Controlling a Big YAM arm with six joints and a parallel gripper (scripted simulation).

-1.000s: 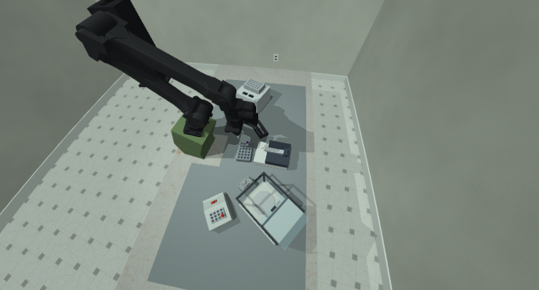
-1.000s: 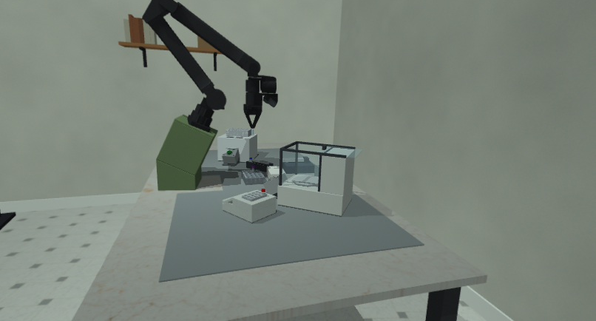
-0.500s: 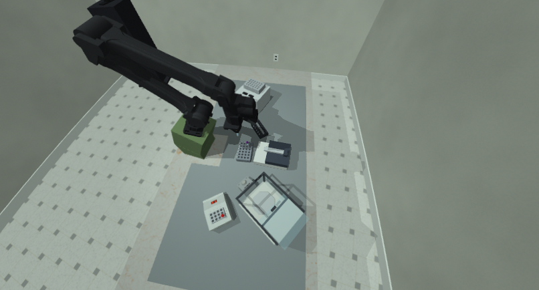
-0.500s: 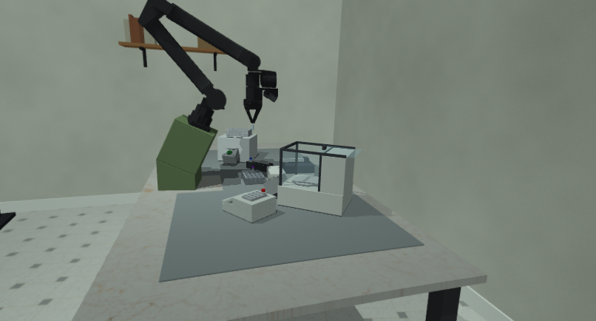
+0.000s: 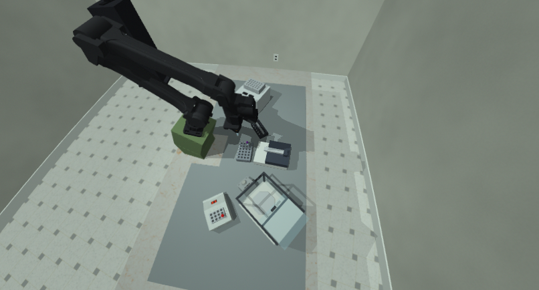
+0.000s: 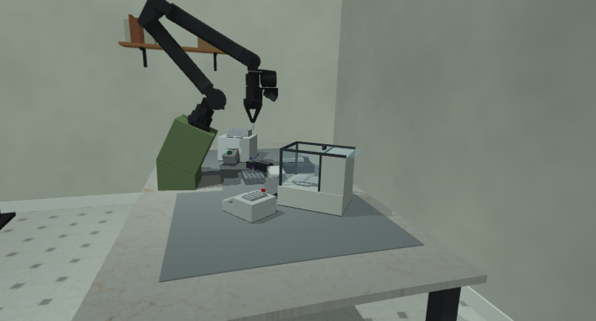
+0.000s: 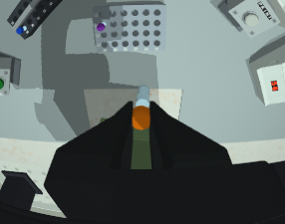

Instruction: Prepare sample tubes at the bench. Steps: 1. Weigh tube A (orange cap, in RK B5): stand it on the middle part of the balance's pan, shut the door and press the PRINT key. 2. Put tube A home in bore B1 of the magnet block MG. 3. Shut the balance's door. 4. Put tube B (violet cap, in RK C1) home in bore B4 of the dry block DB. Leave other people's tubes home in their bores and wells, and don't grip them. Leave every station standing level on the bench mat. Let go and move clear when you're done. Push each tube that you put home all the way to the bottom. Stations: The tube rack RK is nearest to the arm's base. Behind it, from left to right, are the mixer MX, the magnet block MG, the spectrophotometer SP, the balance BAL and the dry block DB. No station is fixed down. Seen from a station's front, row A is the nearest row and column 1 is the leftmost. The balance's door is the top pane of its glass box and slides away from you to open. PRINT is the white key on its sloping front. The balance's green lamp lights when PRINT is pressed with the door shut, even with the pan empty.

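My hand is 130 mm short of the balance pan, 290 mm to the left of it and 200 mm above it. From my hand the other things lie so: spectrophotometer SP: 180 mm ahead, 10 mm to the right, 210 mm below; then tube B: 20 mm ahead, 70 mm to the left, 250 mm below; then tube rack RK: 10 mm ahead, 20 mm to the left, 260 mm below.
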